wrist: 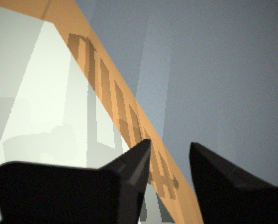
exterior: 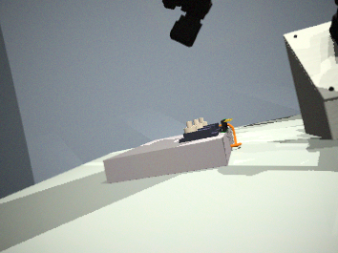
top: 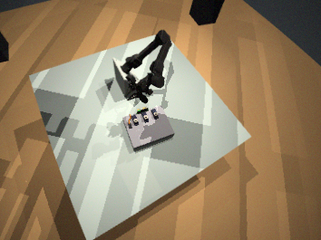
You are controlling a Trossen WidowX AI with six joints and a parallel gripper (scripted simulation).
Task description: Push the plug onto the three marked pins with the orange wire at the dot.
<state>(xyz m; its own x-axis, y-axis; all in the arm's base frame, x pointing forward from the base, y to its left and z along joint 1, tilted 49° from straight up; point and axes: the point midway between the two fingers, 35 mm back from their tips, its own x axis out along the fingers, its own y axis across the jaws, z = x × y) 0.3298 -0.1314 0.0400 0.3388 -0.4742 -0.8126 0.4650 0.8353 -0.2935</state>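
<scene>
The green band lies 27 cm below my gripper tip, 10 cm to the left of it and 4 cm behind it. The rest, counted from my gripper tip: printed holder: 32 cm below, 12 cm to the left, 12 cm ahead.
</scene>
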